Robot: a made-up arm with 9 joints. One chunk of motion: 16 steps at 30 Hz.
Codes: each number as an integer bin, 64 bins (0 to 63) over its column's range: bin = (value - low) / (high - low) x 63, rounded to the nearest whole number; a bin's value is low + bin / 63 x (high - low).
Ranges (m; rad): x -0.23..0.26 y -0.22..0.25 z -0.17..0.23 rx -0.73..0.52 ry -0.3..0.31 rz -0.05..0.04
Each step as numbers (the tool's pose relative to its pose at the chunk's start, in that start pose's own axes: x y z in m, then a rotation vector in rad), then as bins.
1 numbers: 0.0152 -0.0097 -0.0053 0.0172 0.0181 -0.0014
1 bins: 32 28 26 38 33 34
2 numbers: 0.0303 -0.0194 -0.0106 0.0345 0.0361 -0.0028
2 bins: 33 27 25 39 35 33
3 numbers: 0.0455 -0.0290 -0.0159 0.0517 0.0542 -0.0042
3 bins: 35 26 24 39 37 32
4 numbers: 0.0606 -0.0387 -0.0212 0.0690 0.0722 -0.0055
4 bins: 37 24 23 40 38 31
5 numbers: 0.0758 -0.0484 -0.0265 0.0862 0.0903 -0.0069
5 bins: 39 23 23 41 40 30
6 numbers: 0.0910 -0.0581 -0.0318 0.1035 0.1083 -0.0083
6 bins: 41 22 22 42 42 29
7 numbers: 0.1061 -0.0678 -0.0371 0.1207 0.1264 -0.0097
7 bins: 43 20 21 43 44 28
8 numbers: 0.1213 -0.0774 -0.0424 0.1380 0.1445 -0.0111
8 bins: 45 19 20 44 46 27
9 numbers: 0.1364 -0.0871 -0.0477 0.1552 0.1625 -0.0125
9 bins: 47 18 19 45 48 26
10 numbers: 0.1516 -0.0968 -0.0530 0.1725 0.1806 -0.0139
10 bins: 49 17 18 45 50 25
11 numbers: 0.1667 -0.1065 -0.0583 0.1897 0.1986 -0.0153
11 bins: 51 15 18 46 51 24
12 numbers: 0.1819 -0.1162 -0.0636 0.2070 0.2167 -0.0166
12 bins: 53 14 17 47 53 23
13 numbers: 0.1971 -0.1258 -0.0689 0.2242 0.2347 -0.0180
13 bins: 55 13 16 48 55 22
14 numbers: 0.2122 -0.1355 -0.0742 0.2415 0.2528 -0.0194
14 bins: 57 11 15 49 57 21
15 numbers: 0.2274 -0.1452 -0.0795 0.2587 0.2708 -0.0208
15 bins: 59 10 14 50 59 20
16 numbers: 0.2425 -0.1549 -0.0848 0.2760 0.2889 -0.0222
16 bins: 61 9 13 51 61 19
